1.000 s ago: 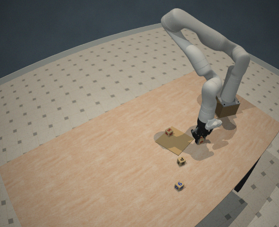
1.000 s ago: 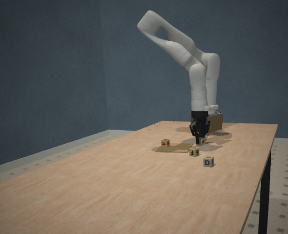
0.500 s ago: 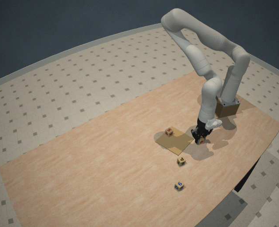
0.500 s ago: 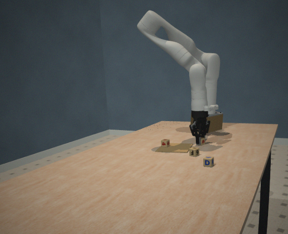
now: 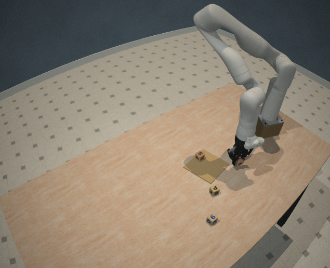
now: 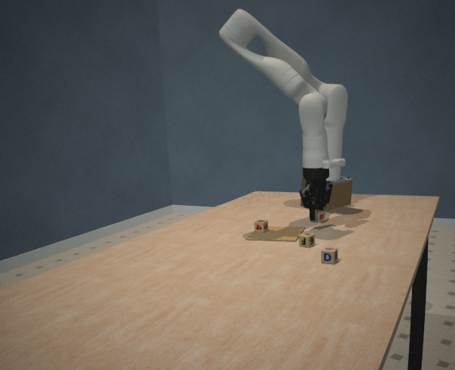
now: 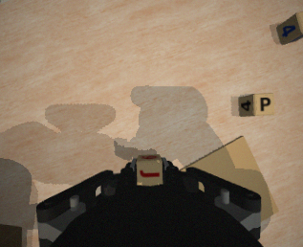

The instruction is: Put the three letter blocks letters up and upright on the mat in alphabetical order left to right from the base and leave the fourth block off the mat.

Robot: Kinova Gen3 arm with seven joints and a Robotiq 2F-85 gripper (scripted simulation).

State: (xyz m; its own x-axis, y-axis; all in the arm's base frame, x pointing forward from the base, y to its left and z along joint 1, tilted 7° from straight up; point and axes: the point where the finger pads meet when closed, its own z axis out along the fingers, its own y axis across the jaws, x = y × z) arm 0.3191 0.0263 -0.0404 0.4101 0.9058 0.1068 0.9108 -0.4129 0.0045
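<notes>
My hand is 100 mm to the left of the tan mat, 80 mm short of it and 40 mm above it.
</notes>
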